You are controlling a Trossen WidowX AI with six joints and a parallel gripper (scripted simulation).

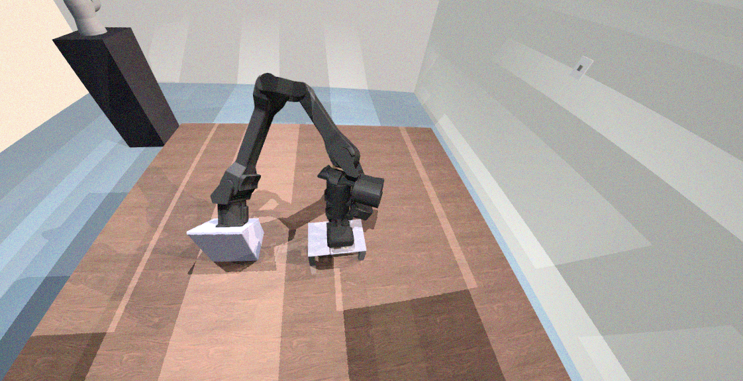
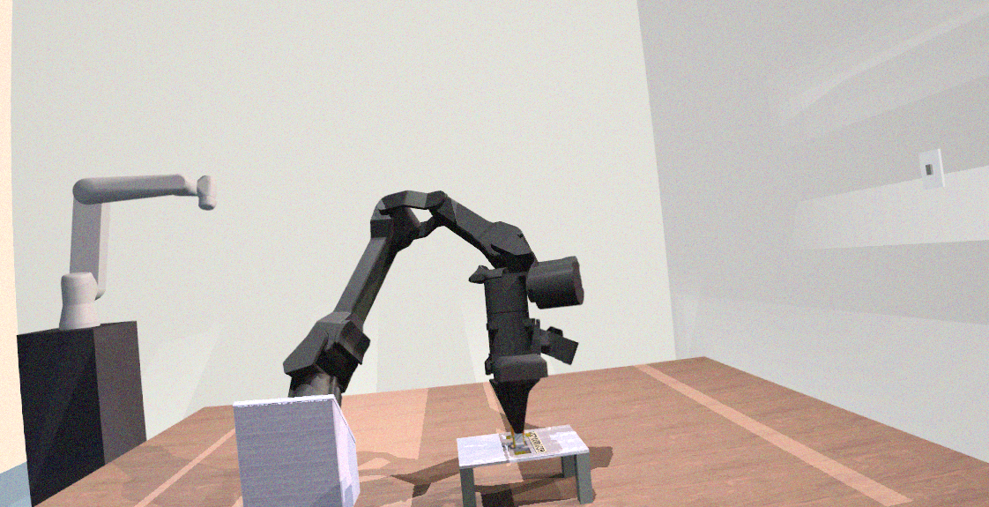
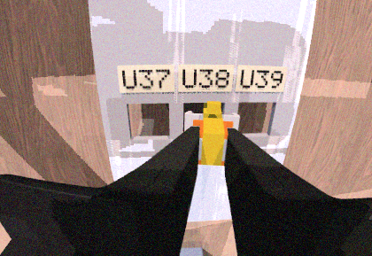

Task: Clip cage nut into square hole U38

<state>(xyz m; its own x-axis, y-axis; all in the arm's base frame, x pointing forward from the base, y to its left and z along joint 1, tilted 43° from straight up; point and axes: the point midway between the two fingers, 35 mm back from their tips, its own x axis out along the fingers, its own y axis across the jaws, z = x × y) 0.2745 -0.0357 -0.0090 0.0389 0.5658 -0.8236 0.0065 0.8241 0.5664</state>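
My gripper tip is 10 mm above the cage nut.
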